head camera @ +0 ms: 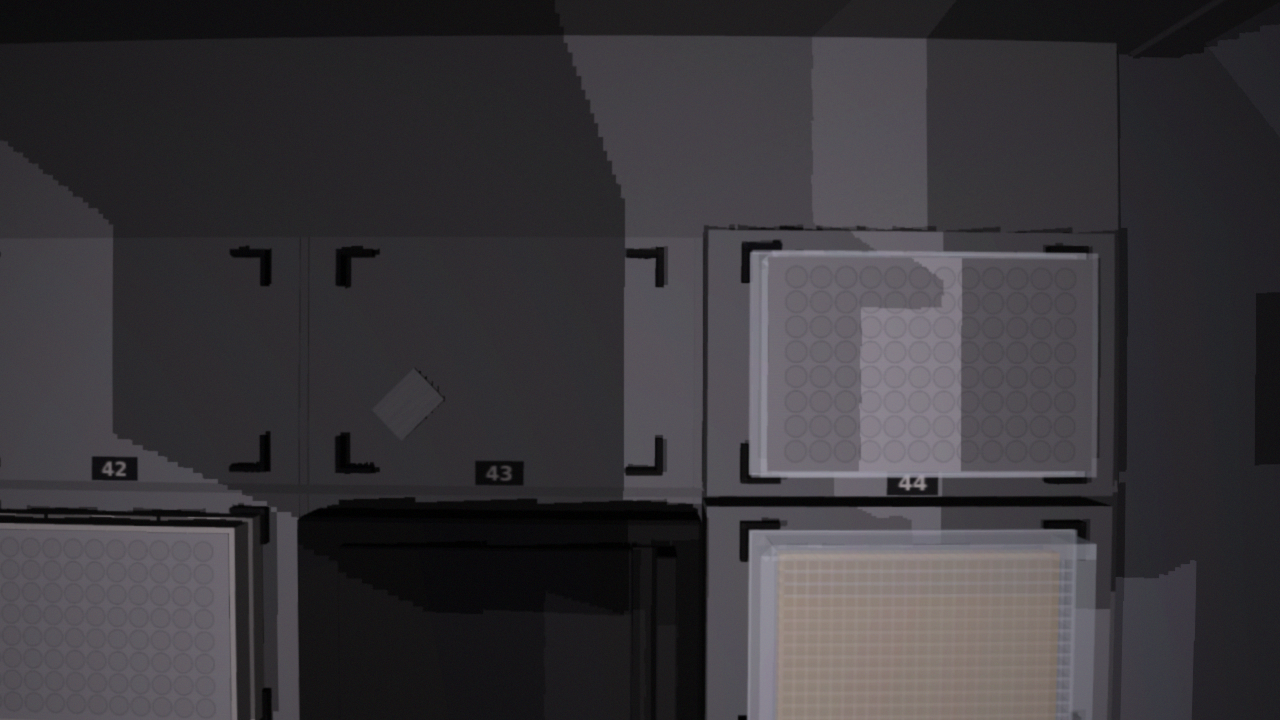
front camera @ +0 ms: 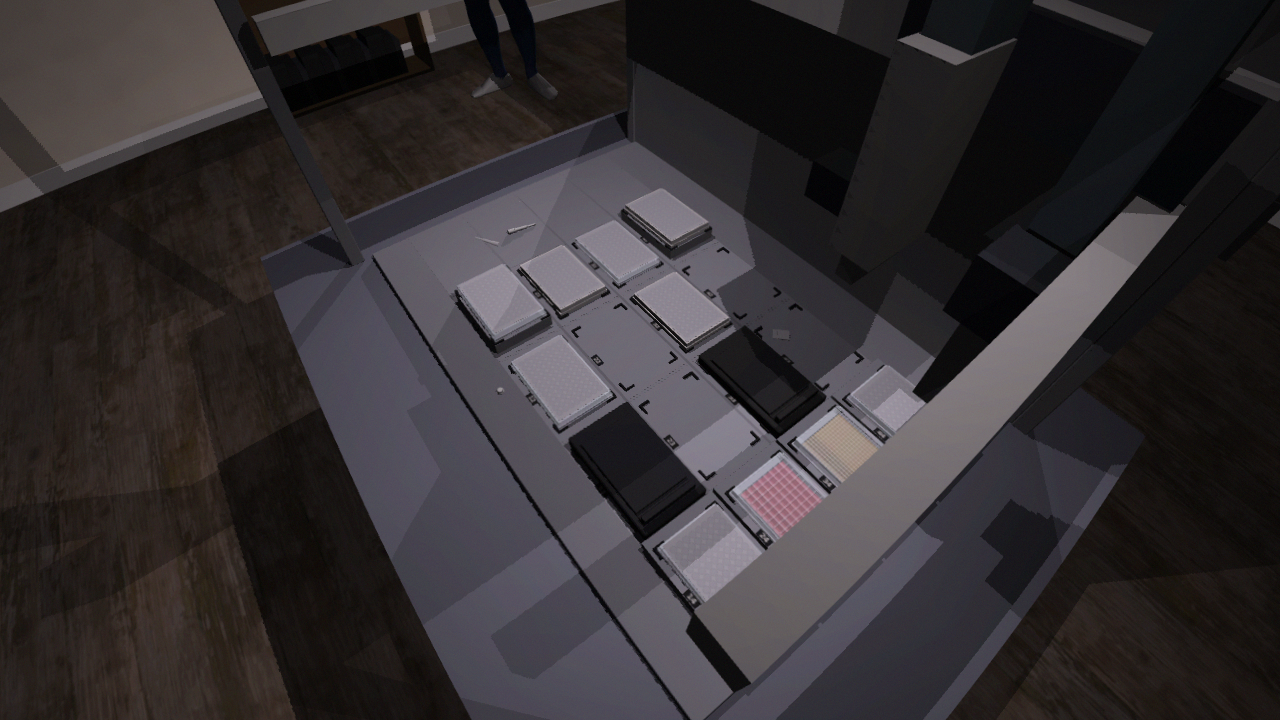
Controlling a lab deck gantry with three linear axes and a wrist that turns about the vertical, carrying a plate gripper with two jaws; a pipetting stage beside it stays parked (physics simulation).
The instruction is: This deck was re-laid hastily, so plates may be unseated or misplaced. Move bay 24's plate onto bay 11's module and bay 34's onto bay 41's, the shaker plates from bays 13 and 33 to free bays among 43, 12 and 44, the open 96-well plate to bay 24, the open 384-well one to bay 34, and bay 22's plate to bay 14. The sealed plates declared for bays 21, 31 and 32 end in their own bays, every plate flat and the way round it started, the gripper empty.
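Frame: origin at the robot's base, x up, y left, z back, level; millimetres.
Seen in the pictures: gripper, fingertip midpoint: (front camera: 950,380); robot's base, origin of the base link: (front camera: 460,300).
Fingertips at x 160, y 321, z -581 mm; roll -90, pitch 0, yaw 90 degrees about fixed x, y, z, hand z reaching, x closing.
Offsets run from my fingertips to a thing's top centre. "spot": to the spot under its first point.
The gripper's dark body is at the right in the front view; its jaws cannot be made out. Clear-lidded plates sit at bays 44 {dz +25, dx -131, dy +43 mm} (front camera: 884,399) (head camera: 913,367) and 14 {dz +25, dx -131, dy -277 mm} (front camera: 711,553). An amber fine-grid plate {dz +25, dx -131, dy -64 mm} (front camera: 838,445) (head camera: 917,635) is at bay 34, a pink plate {dz +25, dx -131, dy -171 mm} (front camera: 780,495) at 24. Black blocks stand at bays 33 {spot: dz +181, dx -137, dy -70 mm} (front camera: 760,377) (head camera: 492,626) and 13 {dz +185, dx -129, dy -276 mm} (front camera: 635,467); no plate can be made out on them. Pale plates are at 41 {dz +520, dx -127, dy +45 mm} (front camera: 665,215), 31 (front camera: 617,250), 21 (front camera: 563,278), 11 (front camera: 501,300), 32 (front camera: 680,308) (head camera: 107,617) and 12 {dz +353, dx -146, dy -278 mm} (front camera: 562,380).
Bays 22, 23, 42 and 43 show corner brackets without plates. A small pale square {spot: dz +227, dx -159, dy +25 mm} (front camera: 780,334) (head camera: 408,403) lies inside bay 43. A pen-like object {dz +674, dx -152, dy -156 mm} (front camera: 520,229) lies at the far left. A pale beam (front camera: 948,447) crosses the near right, hiding parts of the plates there.
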